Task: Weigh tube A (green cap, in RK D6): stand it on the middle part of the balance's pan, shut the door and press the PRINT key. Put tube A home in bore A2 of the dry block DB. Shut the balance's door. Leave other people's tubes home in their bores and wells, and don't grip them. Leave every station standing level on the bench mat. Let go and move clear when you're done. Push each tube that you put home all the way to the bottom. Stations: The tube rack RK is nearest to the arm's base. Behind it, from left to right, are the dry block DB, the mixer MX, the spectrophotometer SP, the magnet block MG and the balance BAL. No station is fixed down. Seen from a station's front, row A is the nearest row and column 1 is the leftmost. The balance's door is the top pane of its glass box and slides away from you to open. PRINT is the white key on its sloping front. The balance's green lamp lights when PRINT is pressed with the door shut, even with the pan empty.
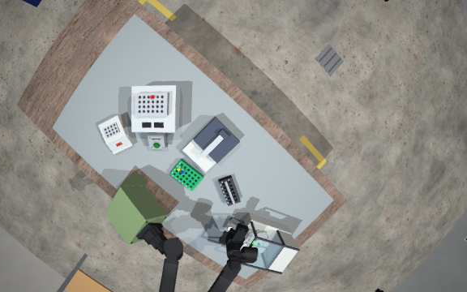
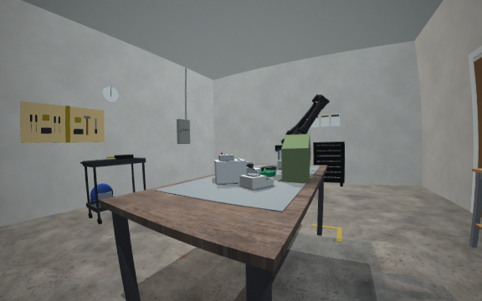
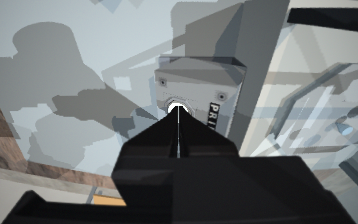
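The white print key is 1 cm below my hand. The rest, counted from my hand: sliding door 13 cm above, 11 cm to the right, 4 cm ahead; green-capped tube 14 cm to the right, 5 cm ahead, 3 cm above; balance pan 14 cm to the right, 5 cm ahead.
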